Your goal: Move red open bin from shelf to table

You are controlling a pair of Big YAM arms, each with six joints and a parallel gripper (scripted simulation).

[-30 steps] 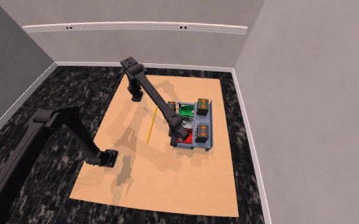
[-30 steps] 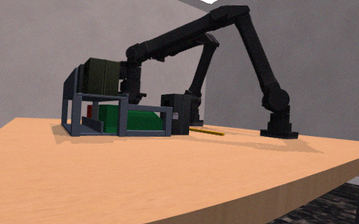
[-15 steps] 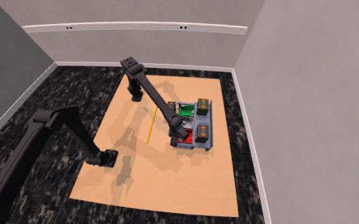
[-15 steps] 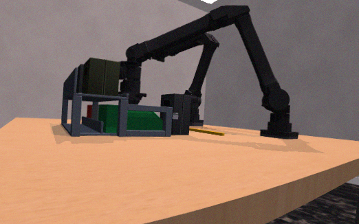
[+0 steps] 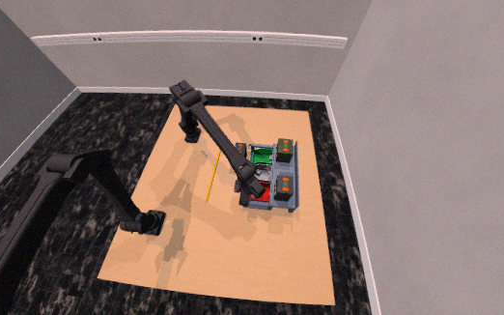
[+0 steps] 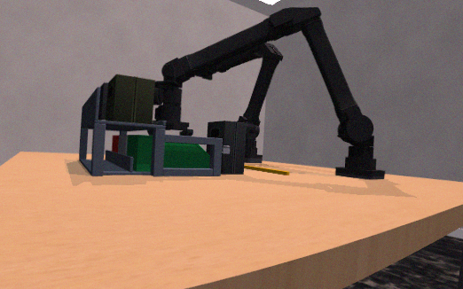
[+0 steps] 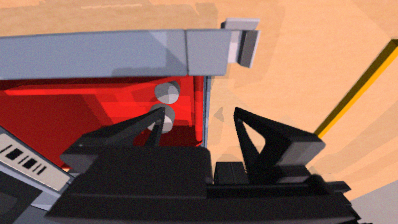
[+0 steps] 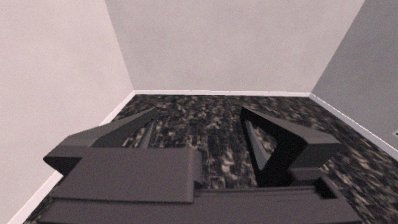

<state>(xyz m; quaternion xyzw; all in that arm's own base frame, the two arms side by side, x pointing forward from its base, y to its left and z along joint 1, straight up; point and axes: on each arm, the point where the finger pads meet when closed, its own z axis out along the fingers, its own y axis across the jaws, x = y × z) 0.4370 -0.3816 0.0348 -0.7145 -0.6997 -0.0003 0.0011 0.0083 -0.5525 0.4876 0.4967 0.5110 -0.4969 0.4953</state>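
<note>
Now: left hand 120 mm to the right of the grey bin and 80 mm short of it. The rest, counted from my left hand: black box 220 mm to the left, 80 mm behind, 20 mm above; grey shelf 120 mm to the left, 110 mm ahead, 20 mm above; green bin 230 mm to the left, 70 mm ahead.
</note>
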